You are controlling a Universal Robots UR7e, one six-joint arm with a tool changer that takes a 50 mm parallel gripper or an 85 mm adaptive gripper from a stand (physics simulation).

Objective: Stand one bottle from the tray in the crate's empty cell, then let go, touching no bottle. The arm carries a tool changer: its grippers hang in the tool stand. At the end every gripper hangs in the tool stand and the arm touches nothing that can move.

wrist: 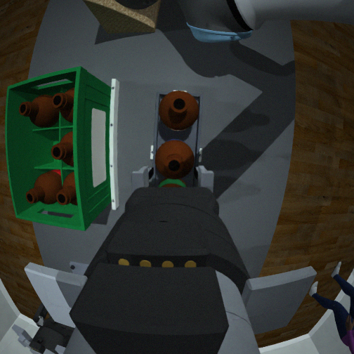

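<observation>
My gripper [173, 176] is open, its two fingers on either side of the nearest bottle in the tray. That bottle [172, 184] shows a green band and is mostly hidden by the gripper body; whether a finger touches it cannot be told. Two more brown bottles, the middle one [174, 159] and the far one [179, 110], stand in the narrow grey tray [199, 125]. The green crate [85, 150] is at the left, with several brown bottles. Its empty cell [44, 148] is the middle one of the left column.
A white rail [115, 145] runs along the crate's right side. A tan block [127, 17] is at the top, with a pale arm link and blue-rimmed part [220, 34] beside it. Dark tool hardware [52, 336] shows at lower left. A person's legs [332, 302] show at lower right.
</observation>
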